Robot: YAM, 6 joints.
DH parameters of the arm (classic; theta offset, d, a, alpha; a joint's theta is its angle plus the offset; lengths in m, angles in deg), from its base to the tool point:
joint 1: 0 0.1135 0.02 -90
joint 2: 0 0 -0.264 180
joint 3: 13.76 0 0.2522 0
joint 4: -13.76 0 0.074 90
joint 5: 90 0 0 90
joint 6: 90 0.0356 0 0
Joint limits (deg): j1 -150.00..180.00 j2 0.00..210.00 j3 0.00..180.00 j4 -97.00..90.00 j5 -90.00..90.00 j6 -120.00..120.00
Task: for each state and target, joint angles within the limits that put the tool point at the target. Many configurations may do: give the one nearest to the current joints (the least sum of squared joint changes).
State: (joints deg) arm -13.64 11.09 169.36 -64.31 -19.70 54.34
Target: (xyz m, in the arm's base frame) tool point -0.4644 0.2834 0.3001
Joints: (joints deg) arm -30.26 14.62 174.27 -37.19 -17.58 54.34
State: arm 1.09 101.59 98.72 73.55 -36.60 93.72
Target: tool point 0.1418 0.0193 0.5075
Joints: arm -1.76 62.06 62.10 90.00 -41.63 93.72
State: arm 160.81 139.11 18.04 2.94 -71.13 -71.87
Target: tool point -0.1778 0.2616 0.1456
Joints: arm 118.01 100.28 45.04 9.16 -73.43 -71.87
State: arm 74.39 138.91 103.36 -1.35 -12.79 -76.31
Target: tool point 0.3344 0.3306 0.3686
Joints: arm 43.83 110.58 103.44 -4.03 -11.24 -76.31
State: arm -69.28 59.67 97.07 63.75 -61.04 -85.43
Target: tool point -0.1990 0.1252 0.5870
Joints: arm -24.84 37.44 107.80 67.82 -57.43 -85.43
